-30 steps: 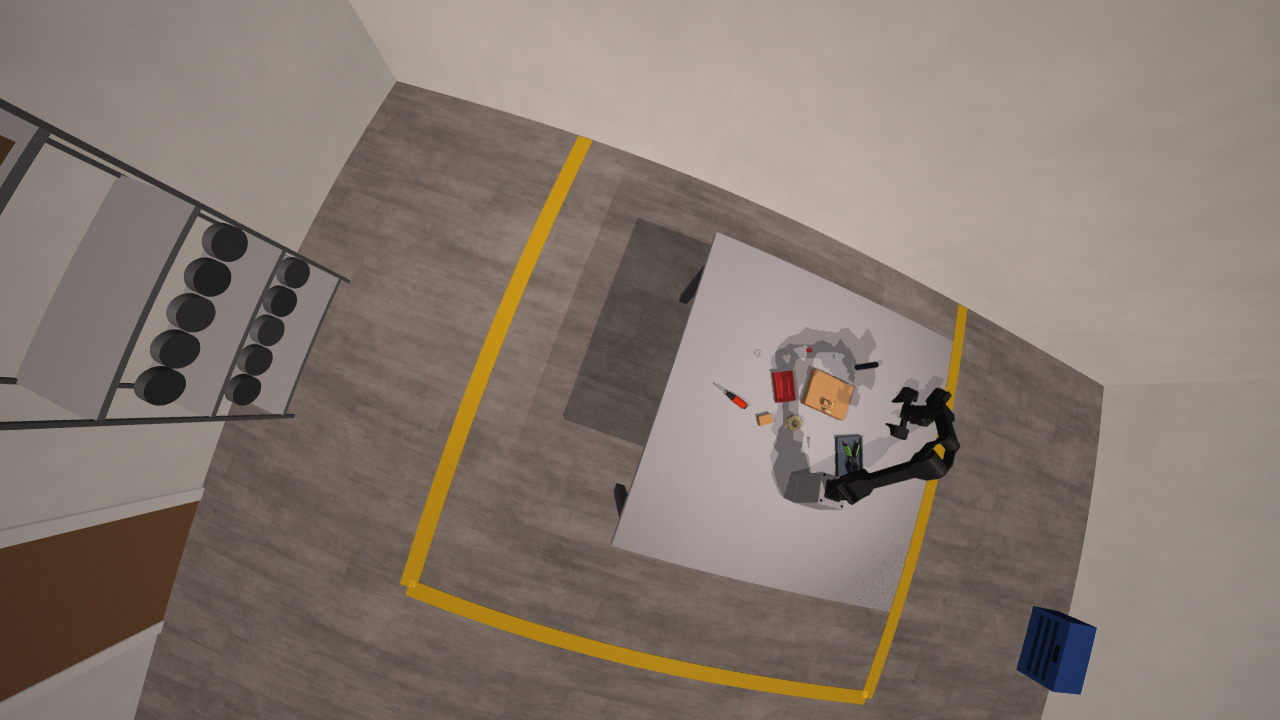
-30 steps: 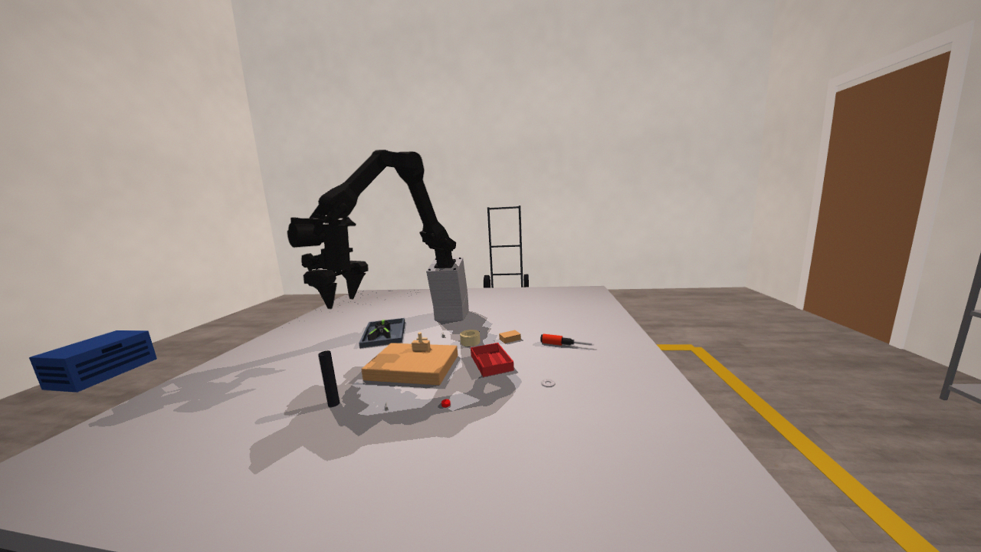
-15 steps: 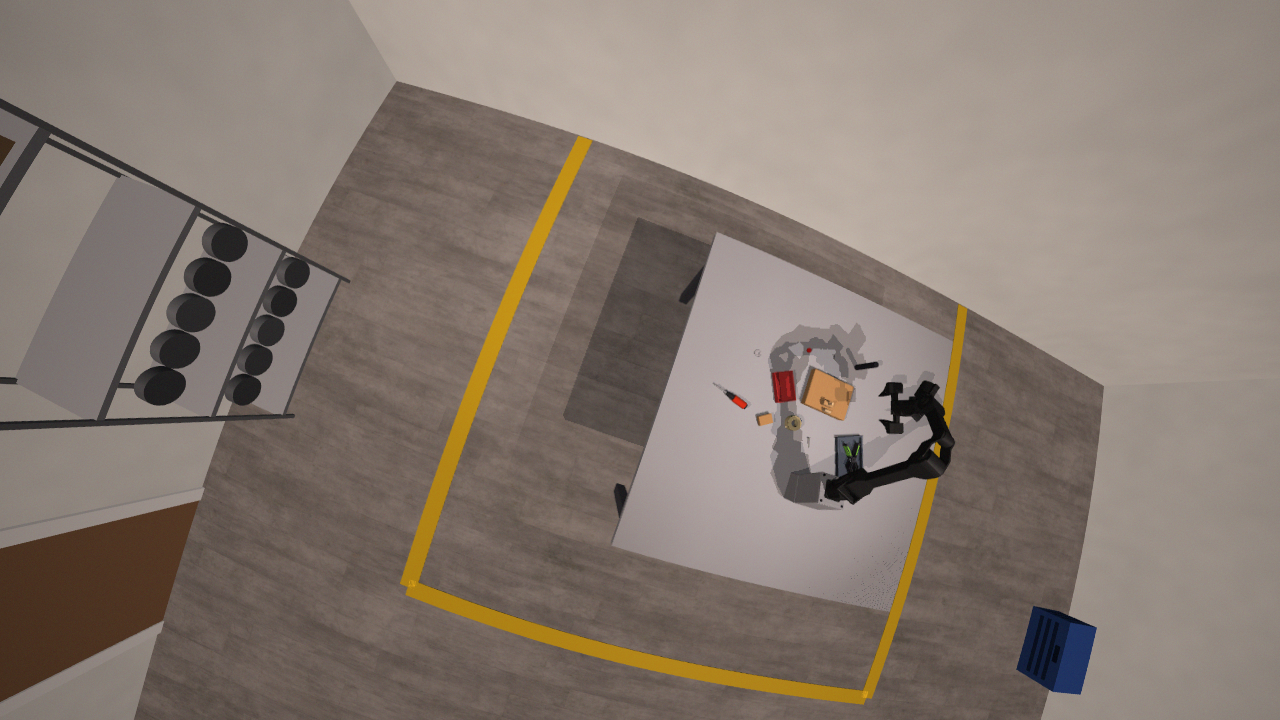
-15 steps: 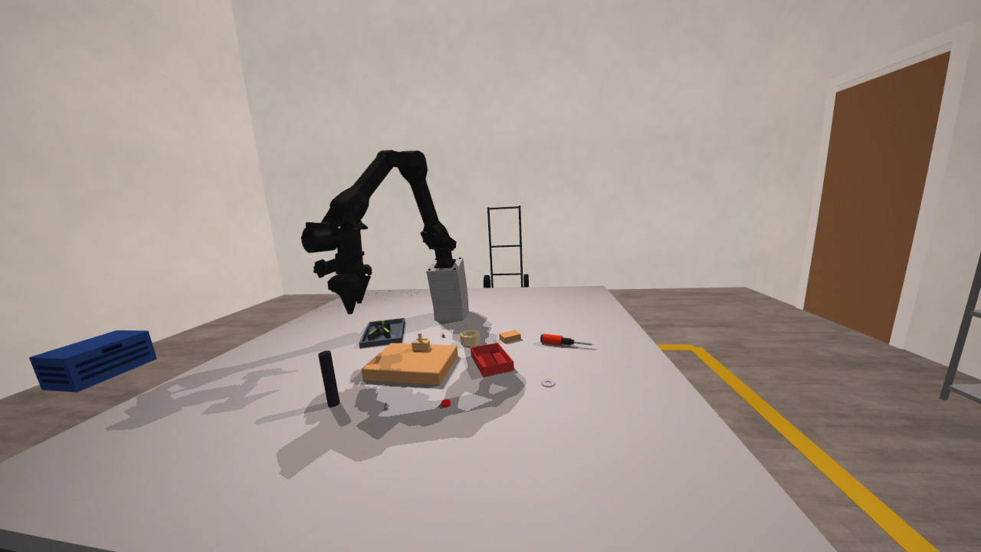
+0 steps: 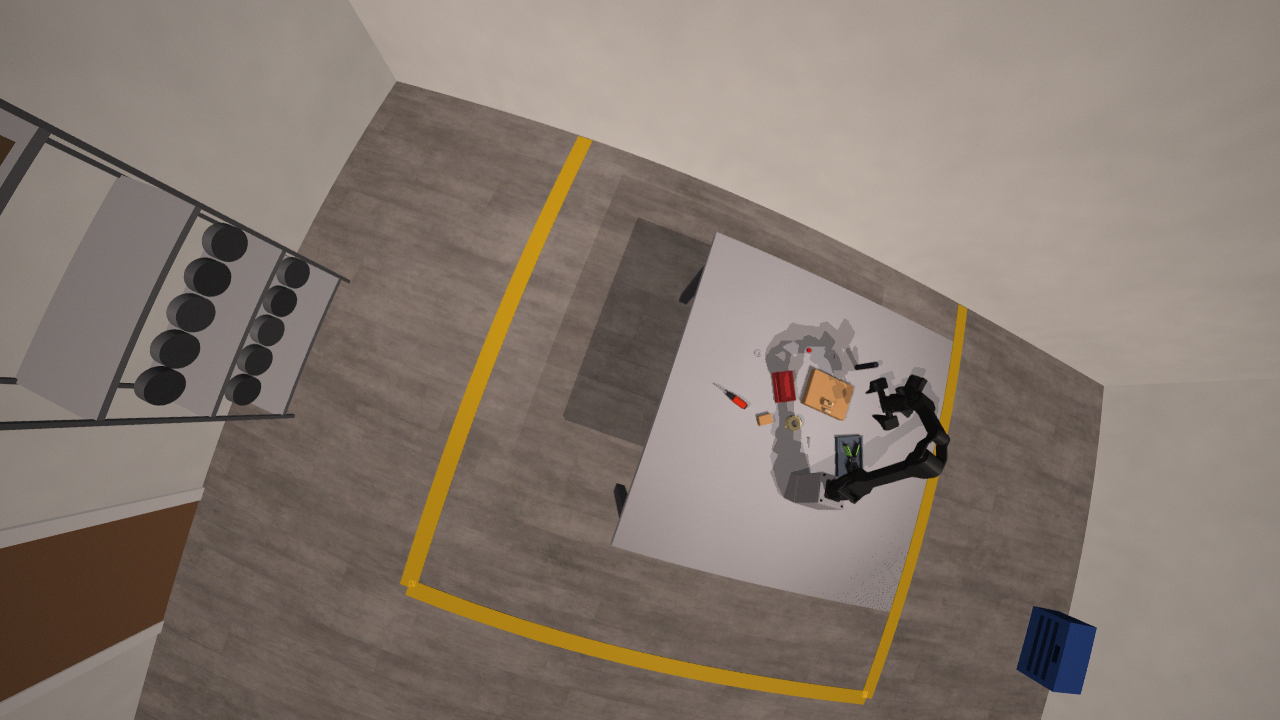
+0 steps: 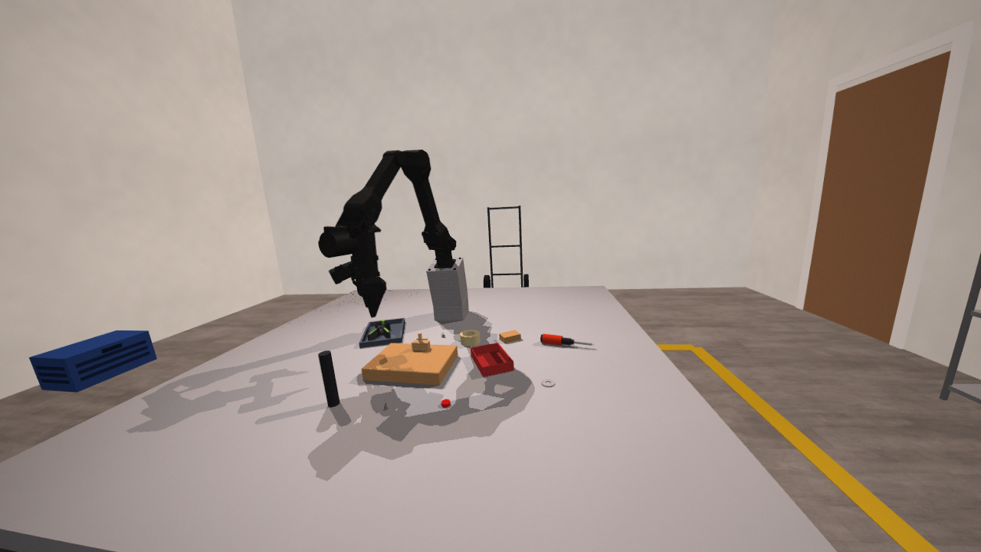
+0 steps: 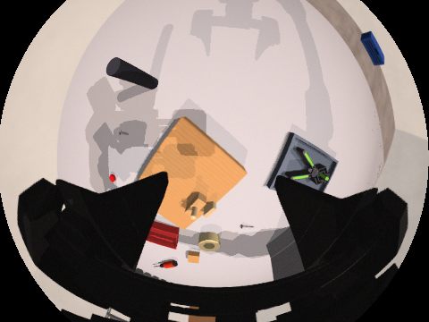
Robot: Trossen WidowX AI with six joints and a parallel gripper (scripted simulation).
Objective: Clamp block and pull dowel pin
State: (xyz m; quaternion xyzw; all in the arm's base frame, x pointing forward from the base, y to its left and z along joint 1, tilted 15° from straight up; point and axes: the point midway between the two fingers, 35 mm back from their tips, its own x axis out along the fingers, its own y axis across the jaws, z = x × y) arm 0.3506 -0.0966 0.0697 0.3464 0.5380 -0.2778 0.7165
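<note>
Now: hand 4 cm past the dowel pin, 11 cm to the right of it and 13 cm above it. The rest, counted from my hand: bench stop 7 cm behind, 10 cm to the left, 14 cm below; wooden board 10 cm to the left, 17 cm below; small wooden block 4 cm behind, 11 cm to the left, 14 cm below.
</note>
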